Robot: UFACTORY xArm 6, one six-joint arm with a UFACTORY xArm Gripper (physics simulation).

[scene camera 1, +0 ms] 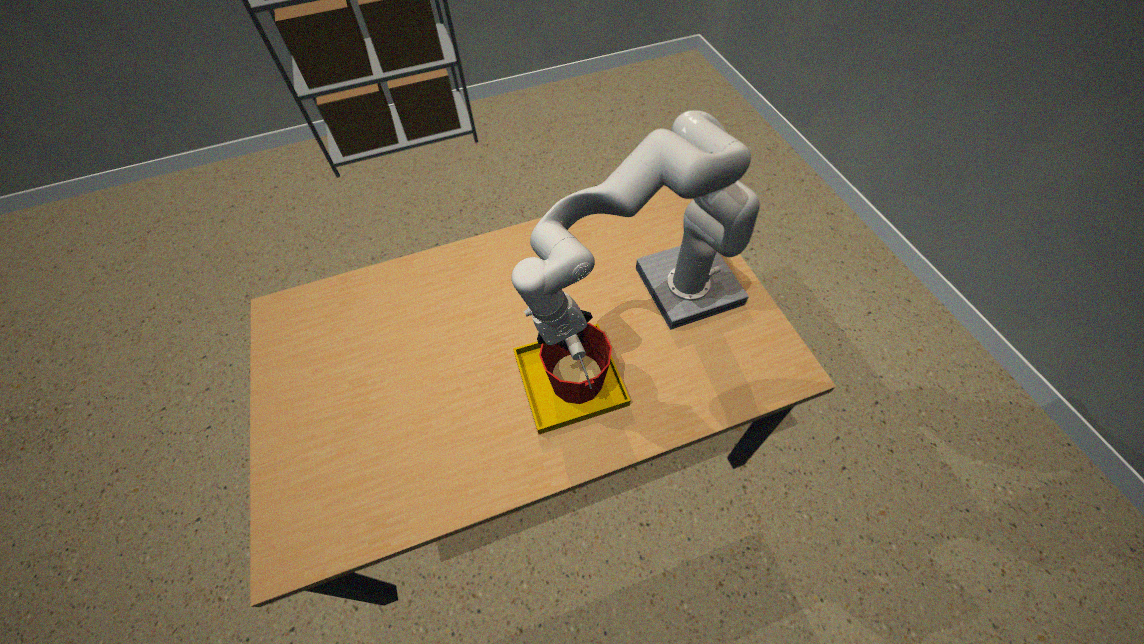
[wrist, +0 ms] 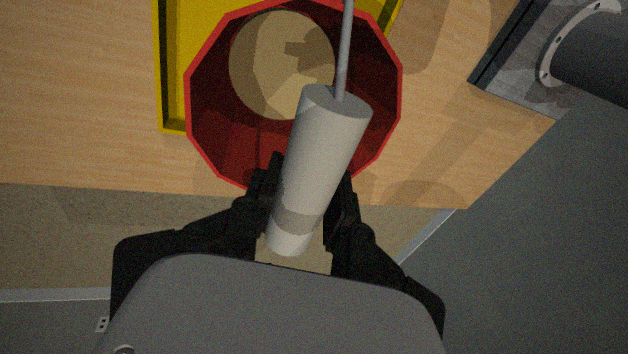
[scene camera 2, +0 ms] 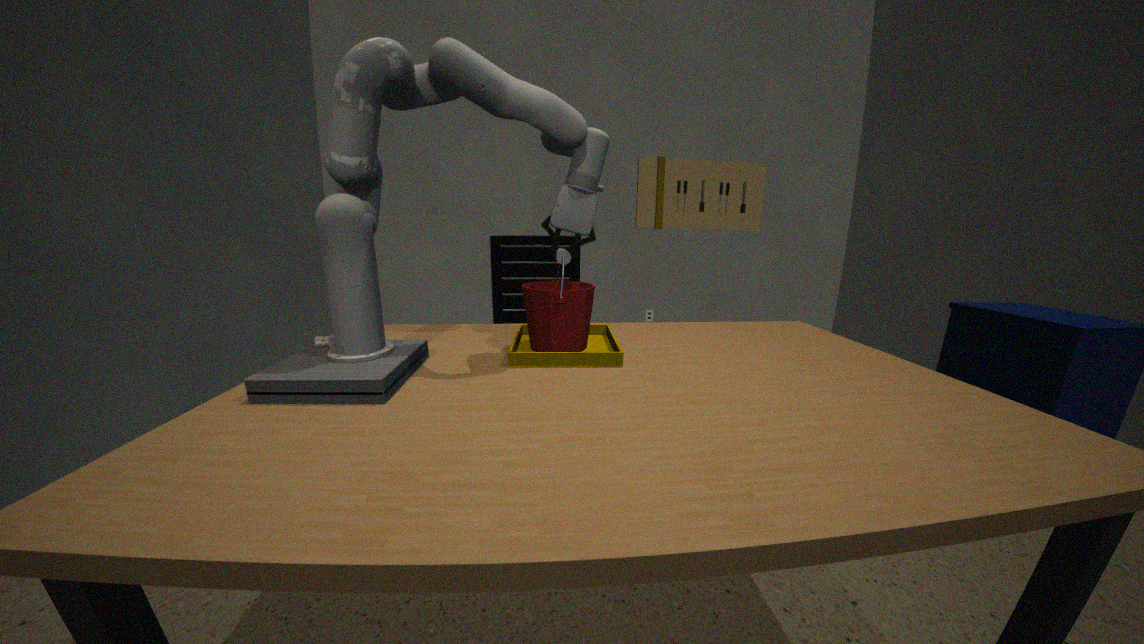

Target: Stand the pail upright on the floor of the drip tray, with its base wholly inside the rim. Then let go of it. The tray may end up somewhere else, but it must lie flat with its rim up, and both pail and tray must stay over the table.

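Pixels of known places: gripper, fingertip midpoint: point(scene camera 1: 573, 341) point(wrist: 305, 178) point(scene camera 2: 560, 260); arm's base, origin of the base link: point(scene camera 1: 688, 283) point(wrist: 573, 45) point(scene camera 2: 362, 353).
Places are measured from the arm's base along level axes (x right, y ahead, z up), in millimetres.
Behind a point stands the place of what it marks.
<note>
The red pail point(scene camera 1: 578, 392) @[x -179, y 462, z 53 mm] point(scene camera 2: 558, 320) @[x -27, y 416, z 46 mm] point(wrist: 220, 135) @[x -142, y 498, z 76 mm] looks upright over the floor of the yellow drip tray point(scene camera 1: 552, 412) @[x -158, y 530, z -41 mm] point(scene camera 2: 565, 360) @[x 32, y 422, z -29 mm] point(wrist: 197, 17) @[x -62, y 528, z -41 mm]. Its base appears inside the rim, towards the tray's robot side; I cannot tell if it touches the floor. The tray lies flat on the table, rim up. The pail's pale handle grip point(scene camera 1: 575, 347) @[x -141, y 446, z 203 mm] point(scene camera 2: 563, 256) @[x -49, y 432, z 188 mm] point(wrist: 320, 145) @[x -66, y 442, z 201 mm] stands above the pail's rim on its wire bail. My gripper point(scene camera 1: 569, 339) @[x -110, y 436, z 174 mm] point(scene camera 2: 565, 252) @[x -110, y 436, z 174 mm] point(wrist: 305, 178) @[x -110, y 436, z 174 mm] is shut on this grip, which sits slanted between the black fingers.
The wooden table point(scene camera 1: 360, 400) @[x 121, y 973, z -45 mm] point(scene camera 2: 720, 448) @[x 380, y 575, z -45 mm] carries the tray and the robot's grey base plate point(scene camera 1: 672, 308) @[x -52, y 91, z -1 mm] point(scene camera 2: 320, 384) @[x 141, y -23, z -8 mm] point(wrist: 520, 85) @[x -71, y 50, z -1 mm]. The table's edge shows beyond the pail in the wrist view. A shelf rack point(scene camera 1: 397, 152) and a blue cabinet point(scene camera 2: 1008, 360) stand off the table.
</note>
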